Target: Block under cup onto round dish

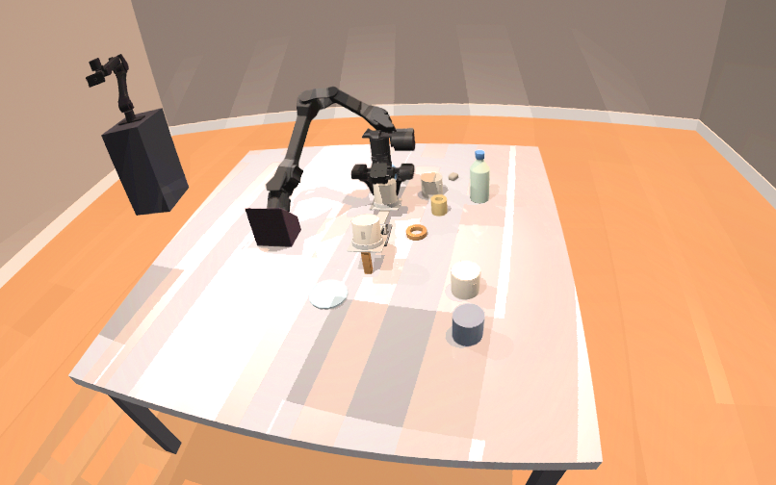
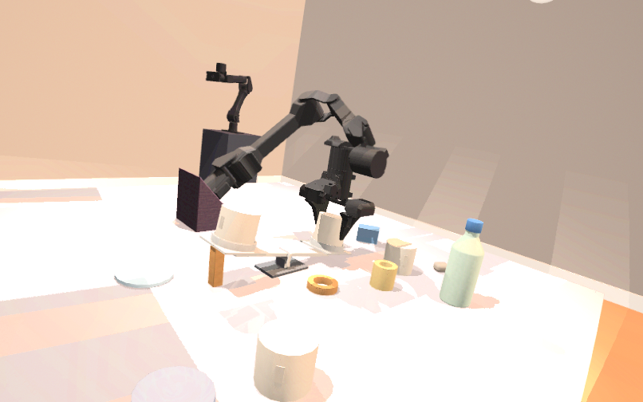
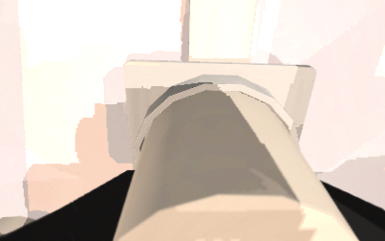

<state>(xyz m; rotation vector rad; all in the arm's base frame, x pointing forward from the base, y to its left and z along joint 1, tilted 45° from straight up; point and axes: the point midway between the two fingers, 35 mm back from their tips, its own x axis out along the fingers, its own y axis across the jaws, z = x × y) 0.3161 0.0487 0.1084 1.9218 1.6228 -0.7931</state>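
Right now the grey block is 10 mm below my gripper tip. Round my gripper tip: blue block: 10 mm behind, 200 mm to the left, 30 mm below; then yellow cylinder: 160 mm ahead, 30 mm to the right, 30 mm below; then brown pebble: 220 mm ahead, 180 mm to the left, 40 mm below.
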